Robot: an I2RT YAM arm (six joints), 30 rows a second.
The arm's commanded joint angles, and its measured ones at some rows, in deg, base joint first. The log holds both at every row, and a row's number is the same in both.
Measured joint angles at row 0:
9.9, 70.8, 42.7, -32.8, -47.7, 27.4
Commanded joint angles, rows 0 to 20:
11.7, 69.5, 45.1, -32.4, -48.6, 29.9
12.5, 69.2, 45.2, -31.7, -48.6, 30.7
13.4, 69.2, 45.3, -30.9, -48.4, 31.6
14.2, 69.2, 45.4, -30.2, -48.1, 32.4
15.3, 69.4, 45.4, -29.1, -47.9, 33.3
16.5, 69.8, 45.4, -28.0, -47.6, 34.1
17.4, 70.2, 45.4, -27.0, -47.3, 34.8
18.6, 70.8, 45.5, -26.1, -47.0, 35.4
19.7, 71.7, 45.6, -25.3, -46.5, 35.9
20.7, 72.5, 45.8, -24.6, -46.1, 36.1
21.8, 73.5, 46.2, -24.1, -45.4, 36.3
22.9, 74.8, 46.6, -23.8, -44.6, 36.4
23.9, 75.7, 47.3, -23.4, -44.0, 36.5
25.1, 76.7, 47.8, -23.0, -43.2, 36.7
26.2, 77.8, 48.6, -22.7, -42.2, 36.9
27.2, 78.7, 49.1, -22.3, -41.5, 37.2
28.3, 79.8, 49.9, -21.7, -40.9, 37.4
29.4, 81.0, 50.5, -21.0, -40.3, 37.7
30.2, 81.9, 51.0, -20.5, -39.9, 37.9
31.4, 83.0, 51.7, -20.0, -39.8, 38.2
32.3, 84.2, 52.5, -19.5, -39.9, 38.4
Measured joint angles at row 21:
30.3, 82.2, 50.1, -22.3, -42.2, 36.8
